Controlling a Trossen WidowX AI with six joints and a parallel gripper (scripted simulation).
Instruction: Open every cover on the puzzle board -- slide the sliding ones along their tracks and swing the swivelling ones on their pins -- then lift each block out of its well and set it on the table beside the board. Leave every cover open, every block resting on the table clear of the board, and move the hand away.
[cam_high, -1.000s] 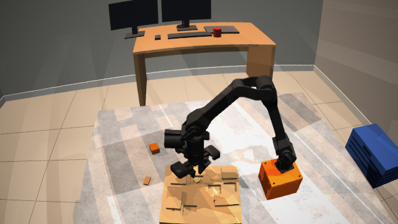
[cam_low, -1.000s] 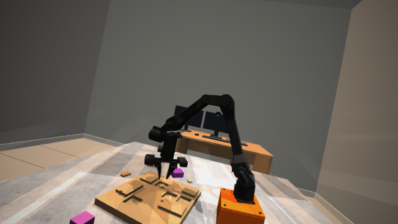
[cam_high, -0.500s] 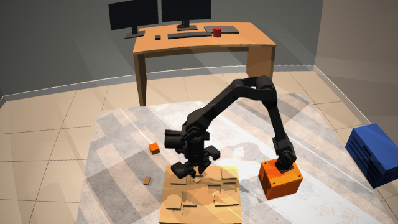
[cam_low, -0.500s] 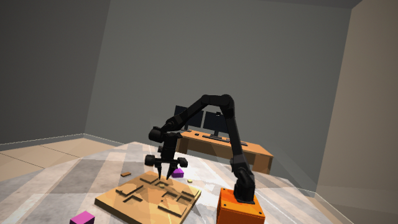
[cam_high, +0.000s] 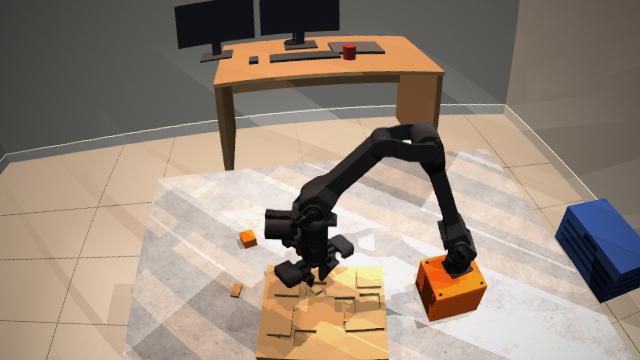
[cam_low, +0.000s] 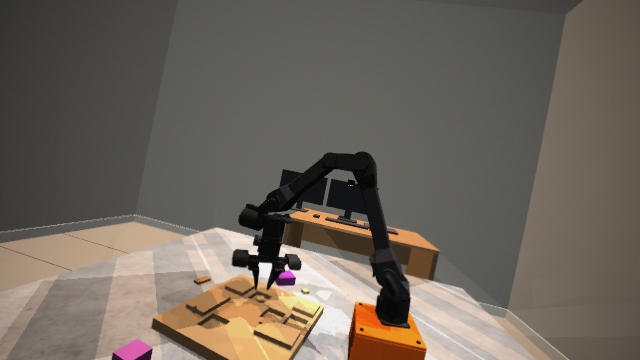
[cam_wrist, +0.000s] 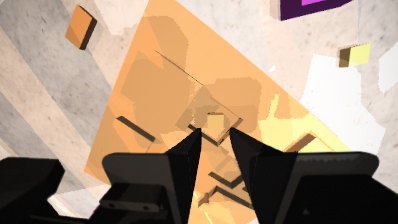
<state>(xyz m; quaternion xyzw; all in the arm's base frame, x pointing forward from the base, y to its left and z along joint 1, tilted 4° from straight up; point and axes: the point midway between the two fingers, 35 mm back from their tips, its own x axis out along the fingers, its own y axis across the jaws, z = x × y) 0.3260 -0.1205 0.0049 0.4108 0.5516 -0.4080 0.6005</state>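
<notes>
My gripper tip is 6 cm to the right of the tan puzzle board, 2 cm above it and 1 cm past it. The rest, counted from my gripper tip: flat brown piece (19 cm ahead, 6 cm to the right, 4 cm below).
</notes>
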